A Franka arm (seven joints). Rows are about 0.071 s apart.
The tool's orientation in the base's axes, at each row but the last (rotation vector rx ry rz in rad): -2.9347 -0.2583 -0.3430; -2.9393 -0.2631 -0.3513; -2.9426 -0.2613 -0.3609; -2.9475 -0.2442 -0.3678; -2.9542 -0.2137 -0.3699; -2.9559 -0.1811 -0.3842; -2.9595 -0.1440 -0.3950; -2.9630 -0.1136 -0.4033; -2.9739 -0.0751 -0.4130
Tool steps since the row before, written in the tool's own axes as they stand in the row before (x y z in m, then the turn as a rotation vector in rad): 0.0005 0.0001 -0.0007 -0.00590 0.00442 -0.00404; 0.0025 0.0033 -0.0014 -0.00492 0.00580 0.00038; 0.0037 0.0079 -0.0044 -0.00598 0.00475 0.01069; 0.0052 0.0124 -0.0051 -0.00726 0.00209 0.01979; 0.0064 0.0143 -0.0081 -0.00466 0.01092 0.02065; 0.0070 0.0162 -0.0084 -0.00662 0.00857 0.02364; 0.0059 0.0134 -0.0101 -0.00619 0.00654 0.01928; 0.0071 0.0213 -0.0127 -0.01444 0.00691 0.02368; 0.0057 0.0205 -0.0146 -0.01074 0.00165 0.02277
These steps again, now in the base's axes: 0.0004 -0.0002 0.0008 -0.00567 -0.00595 0.00177; 0.0027 -0.0031 0.0015 -0.00350 -0.00631 -0.00243; 0.0041 -0.0079 0.0040 -0.00241 -0.00356 -0.01242; 0.0060 -0.0123 0.0045 -0.00203 0.00048 -0.02108; 0.0065 -0.0146 0.0074 0.00208 -0.00769 -0.02245; 0.0069 -0.0166 0.0076 0.00060 -0.00508 -0.02549; 0.0047 -0.0144 0.0094 -0.00032 -0.00376 -0.02094; 0.0055 -0.0226 0.0111 -0.00707 -0.00388 -0.02742; 0.0030 -0.0222 0.0128 -0.00412 0.00130 -0.02486
